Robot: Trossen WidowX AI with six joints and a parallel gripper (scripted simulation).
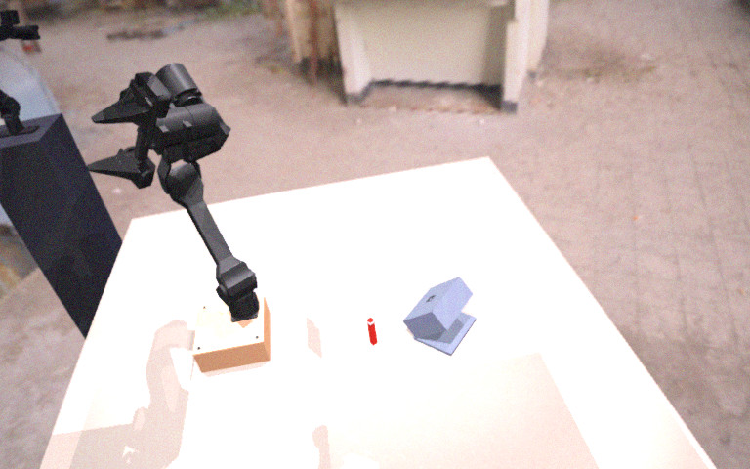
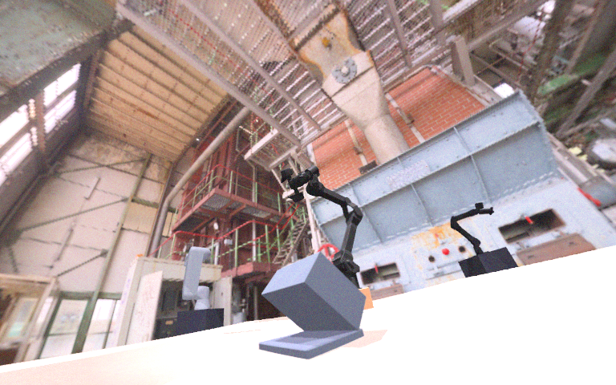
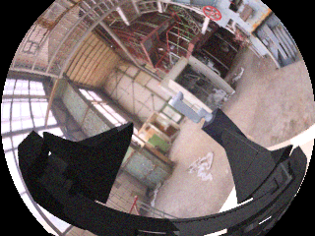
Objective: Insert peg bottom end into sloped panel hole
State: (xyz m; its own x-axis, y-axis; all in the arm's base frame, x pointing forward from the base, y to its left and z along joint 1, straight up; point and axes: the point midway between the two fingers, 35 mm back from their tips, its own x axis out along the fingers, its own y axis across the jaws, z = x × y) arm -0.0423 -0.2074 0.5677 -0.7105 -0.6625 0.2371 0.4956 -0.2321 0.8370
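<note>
The red peg lies 36 cm ahead of my gripper tip, 11 cm to the left of it and 59 cm below it. The rest, counted from my gripper tip: sloped panel: 52 cm ahead, 12 cm to the left, 58 cm below.
</note>
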